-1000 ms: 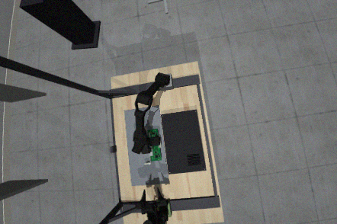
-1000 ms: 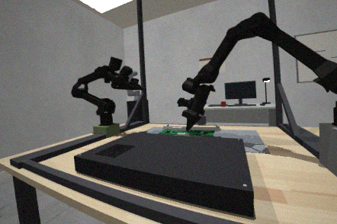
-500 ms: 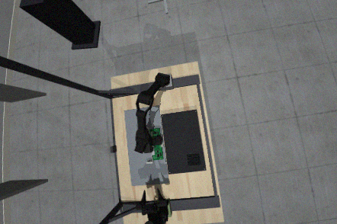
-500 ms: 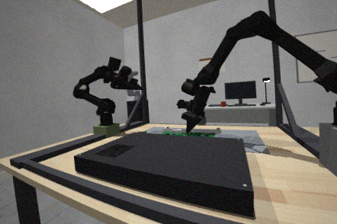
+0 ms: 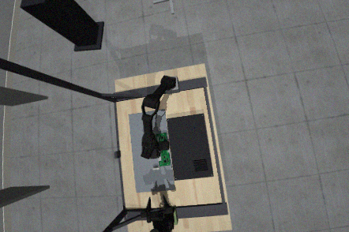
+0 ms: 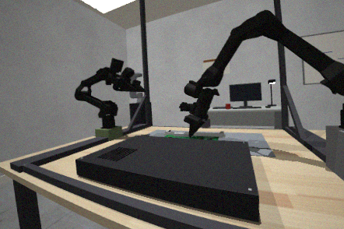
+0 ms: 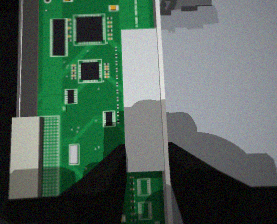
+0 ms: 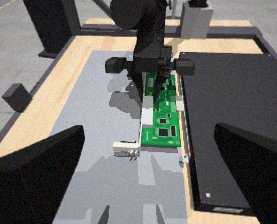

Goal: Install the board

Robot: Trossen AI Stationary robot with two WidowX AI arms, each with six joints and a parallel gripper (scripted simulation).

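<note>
Right now the grey mat is 80 mm below my left hand, 70 mm behind it and 20 mm to the right of it. Also, from my left hand: black enclosure 200 mm ahead, 30 mm below, 20 mm to the left; then green board 30 mm below, 10 mm to the right.
</note>
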